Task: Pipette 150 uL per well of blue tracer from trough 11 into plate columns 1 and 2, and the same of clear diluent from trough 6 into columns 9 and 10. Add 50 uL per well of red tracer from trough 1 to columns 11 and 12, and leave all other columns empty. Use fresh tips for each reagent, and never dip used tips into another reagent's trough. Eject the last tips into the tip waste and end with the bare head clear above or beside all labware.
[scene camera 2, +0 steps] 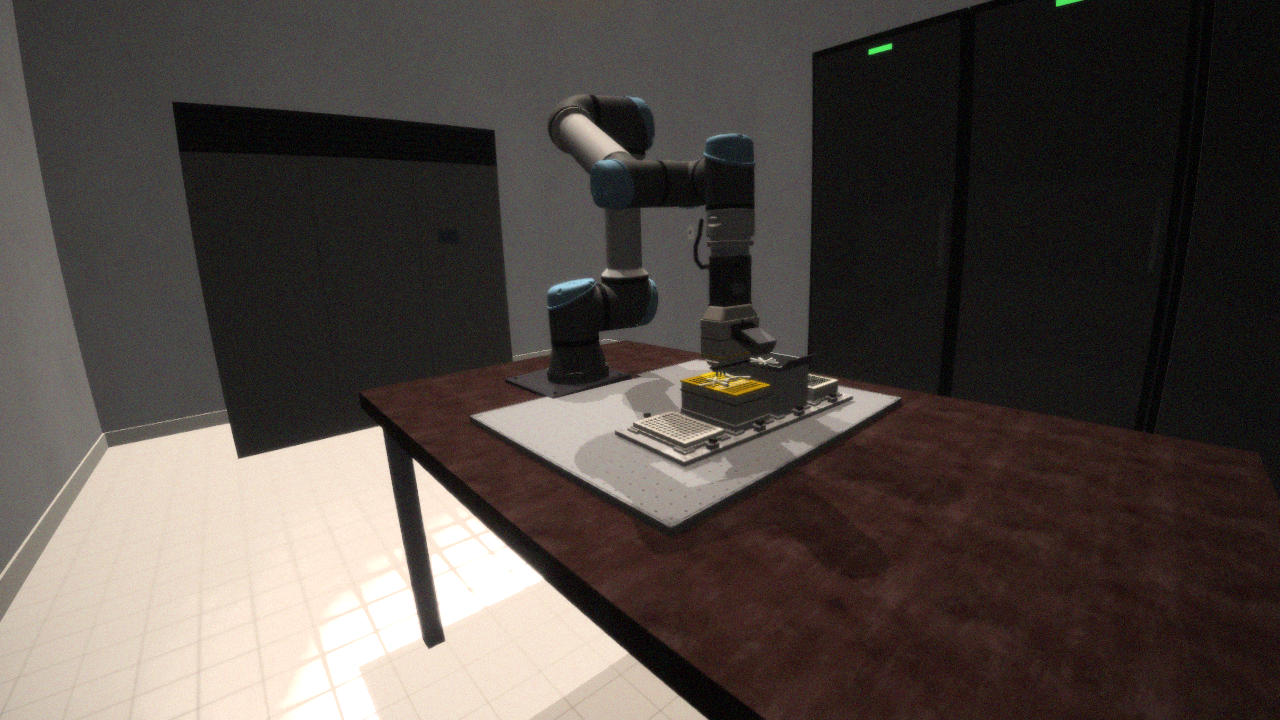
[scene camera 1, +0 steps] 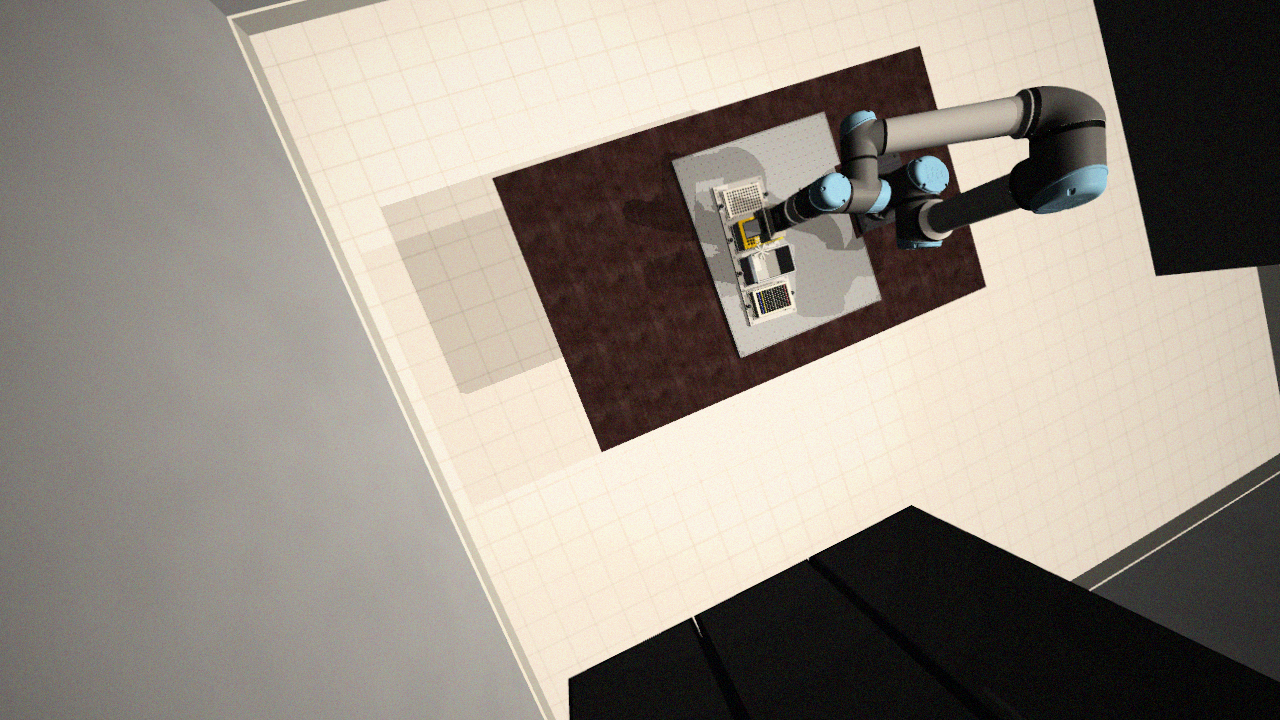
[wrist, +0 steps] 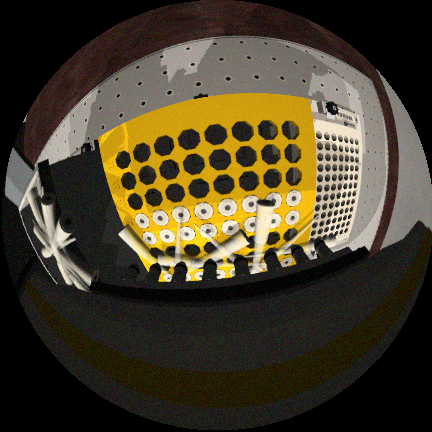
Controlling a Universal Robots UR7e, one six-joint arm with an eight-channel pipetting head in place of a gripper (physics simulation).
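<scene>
My pipetting head [scene camera 1: 766,222] [scene camera 2: 723,368] [wrist: 225,267] is low over the yellow tip rack [scene camera 1: 744,234] [scene camera 2: 750,387] [wrist: 250,107]. Its dark nozzles look bare in the wrist view; whether they touch tips below is hidden. The rack has empty holes in its far rows, then two rows of white tips, and more tips by the nozzles. Loose tips [wrist: 264,227] lie across it. The white well plate [scene camera 1: 742,198] [scene camera 2: 677,428] [wrist: 337,175] stands on one side. The dark tip waste [scene camera 1: 785,259] [scene camera 2: 789,386] [wrist: 82,192] holds piled tips. The trough holder [scene camera 1: 772,300] [scene camera 2: 821,384] is beyond it.
The labware stands in one line on a light base strip on the grey perforated board [scene camera 1: 823,268] [scene camera 2: 554,438] [wrist: 240,55]. The board lies on the dark red-brown table [scene camera 1: 608,295] [scene camera 2: 1029,519] [wrist: 175,22]. The waste box walls rise higher than the rack beside them.
</scene>
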